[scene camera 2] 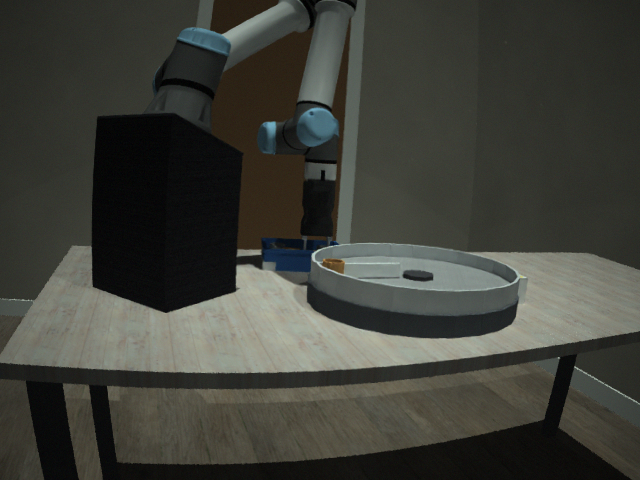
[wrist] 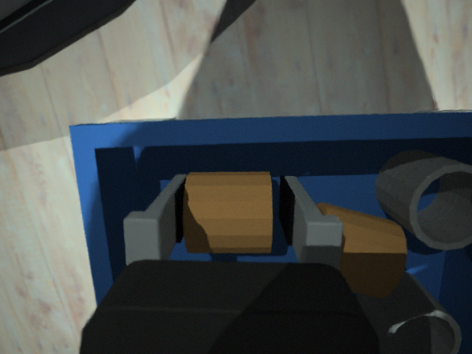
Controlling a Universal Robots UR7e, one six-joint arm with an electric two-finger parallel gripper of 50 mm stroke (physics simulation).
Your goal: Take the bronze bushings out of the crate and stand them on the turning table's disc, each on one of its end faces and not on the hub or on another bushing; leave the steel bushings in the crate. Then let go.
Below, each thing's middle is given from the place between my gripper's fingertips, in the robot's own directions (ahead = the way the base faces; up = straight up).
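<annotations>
The blue crate (scene camera 2: 272,259) sits 20 mm behind my hand and 40 mm to the left of it, and it is 10 mm above my hand. Going by their middles, the crate is the nearest to my hand of the things named here. Then there is the turning table disc (scene camera 2: 416,273), which I find 310 mm to the right of my hand and 110 mm ahead of it, 40 mm above it.
</annotations>
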